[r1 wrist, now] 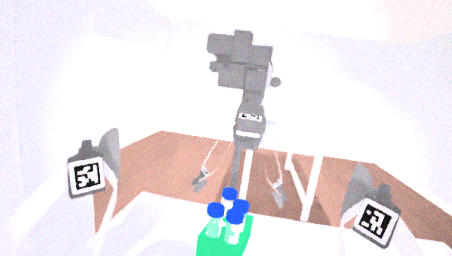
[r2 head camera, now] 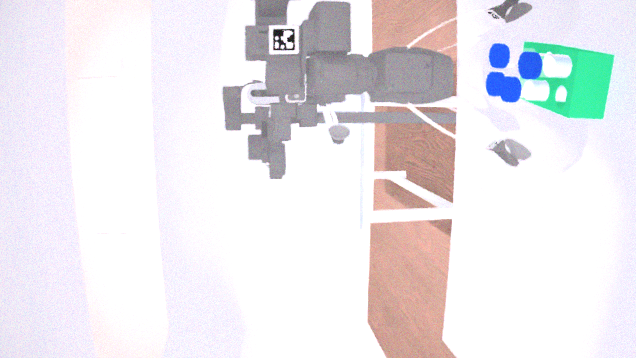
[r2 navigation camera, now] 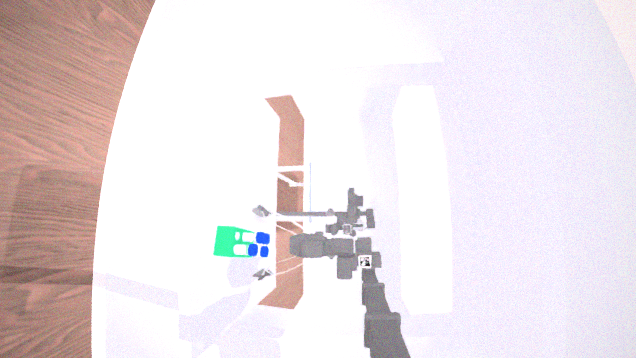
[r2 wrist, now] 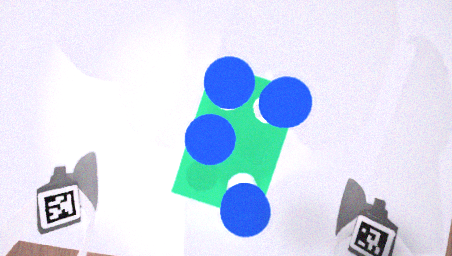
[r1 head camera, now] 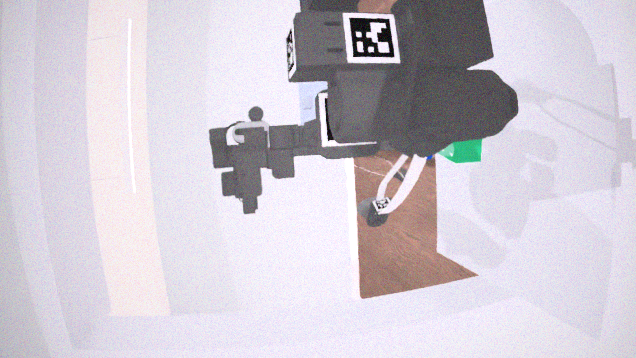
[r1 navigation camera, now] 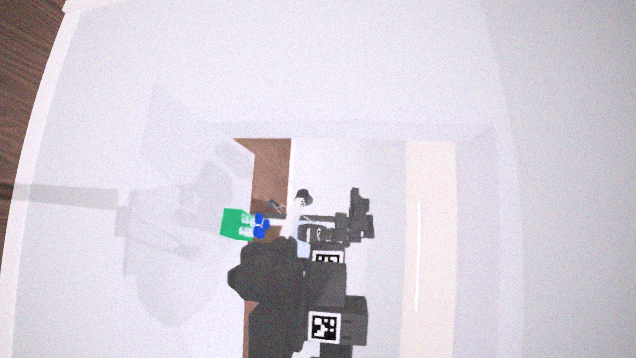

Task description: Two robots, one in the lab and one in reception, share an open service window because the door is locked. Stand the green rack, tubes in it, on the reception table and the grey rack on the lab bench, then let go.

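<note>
The green rack stands upright on a white table top, with blue-capped tubes in it. My r1 gripper is open, with the rack low in its wrist view, beyond and between the fingers. In the r1 head view its wrist hides part of the rack. My r2 gripper is open above the rack, which shows between its fingers in the r2 wrist view, touched by neither. The grey rack does not show in these views.
In the r1 wrist view, r2's arm faces r1 across the rack. White table legs stand beyond. Brown floor shows past the table edge. r2's dark mast stands close beside its wrist.
</note>
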